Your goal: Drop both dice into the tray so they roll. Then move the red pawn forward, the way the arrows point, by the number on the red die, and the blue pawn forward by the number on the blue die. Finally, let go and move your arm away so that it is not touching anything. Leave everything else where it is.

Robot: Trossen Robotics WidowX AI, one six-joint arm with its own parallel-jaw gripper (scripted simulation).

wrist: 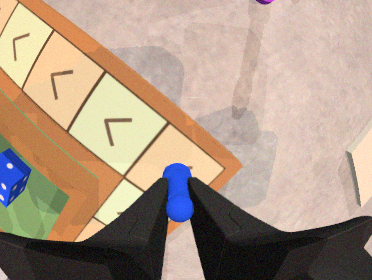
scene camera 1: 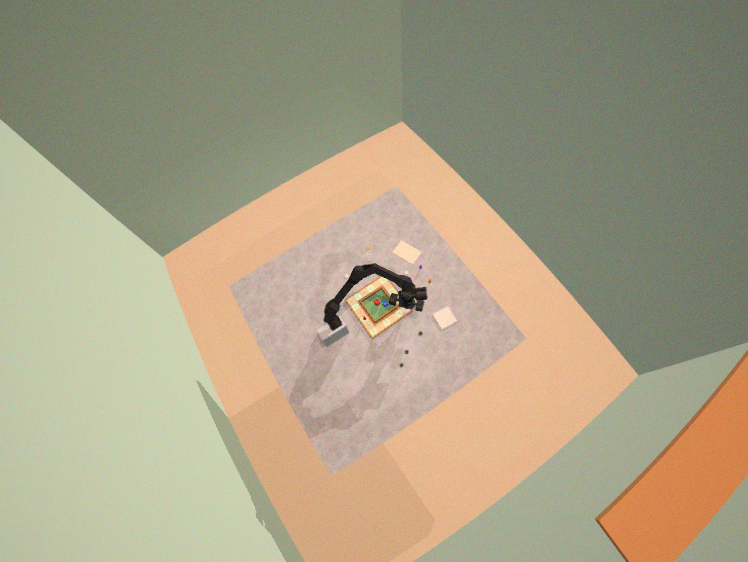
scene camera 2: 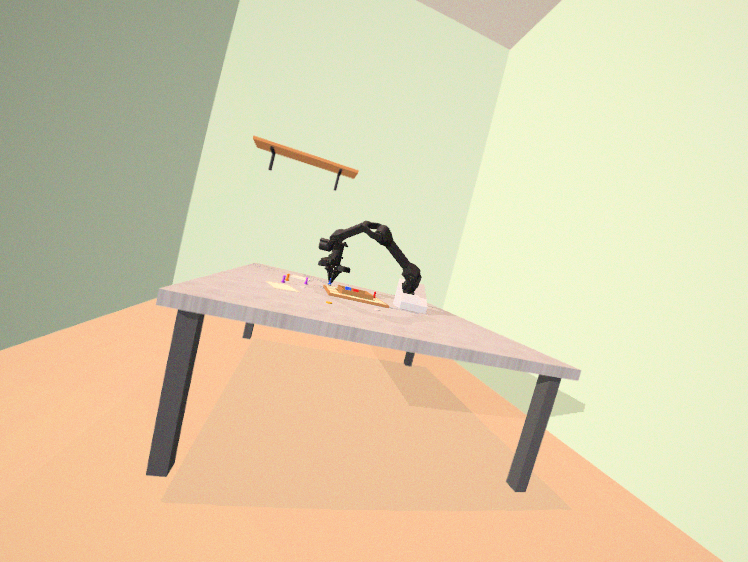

Labels:
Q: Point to a board track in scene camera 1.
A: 373,330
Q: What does the gripper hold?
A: A blue pawn.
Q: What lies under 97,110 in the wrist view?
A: A board track.

